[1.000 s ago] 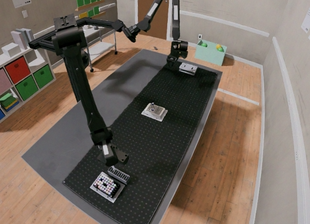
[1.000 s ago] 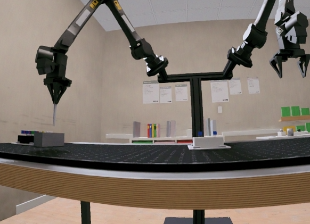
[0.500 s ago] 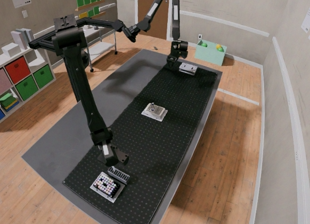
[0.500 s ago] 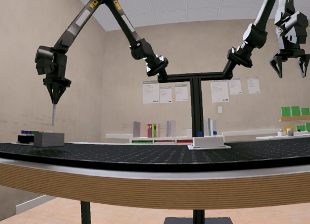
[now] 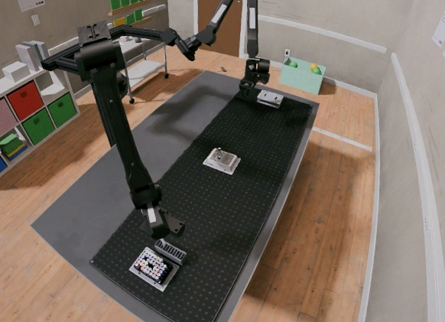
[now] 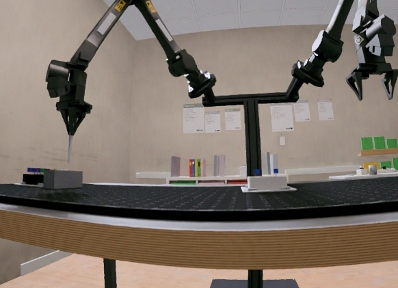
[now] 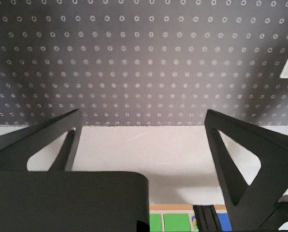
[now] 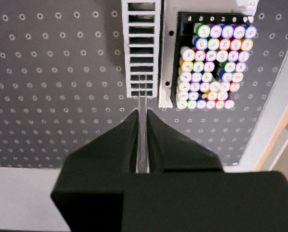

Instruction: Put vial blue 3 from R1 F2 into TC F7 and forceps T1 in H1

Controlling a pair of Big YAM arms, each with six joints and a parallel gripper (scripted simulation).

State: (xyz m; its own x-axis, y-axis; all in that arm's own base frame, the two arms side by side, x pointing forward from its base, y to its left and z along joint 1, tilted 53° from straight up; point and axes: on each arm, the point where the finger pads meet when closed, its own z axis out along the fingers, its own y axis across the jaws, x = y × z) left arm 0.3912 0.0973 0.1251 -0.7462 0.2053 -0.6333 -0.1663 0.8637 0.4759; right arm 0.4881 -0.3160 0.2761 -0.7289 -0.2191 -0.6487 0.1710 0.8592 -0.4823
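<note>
The grey holder H1 lies 15 cm below my right hand and 2 cm ahead of it.
</note>
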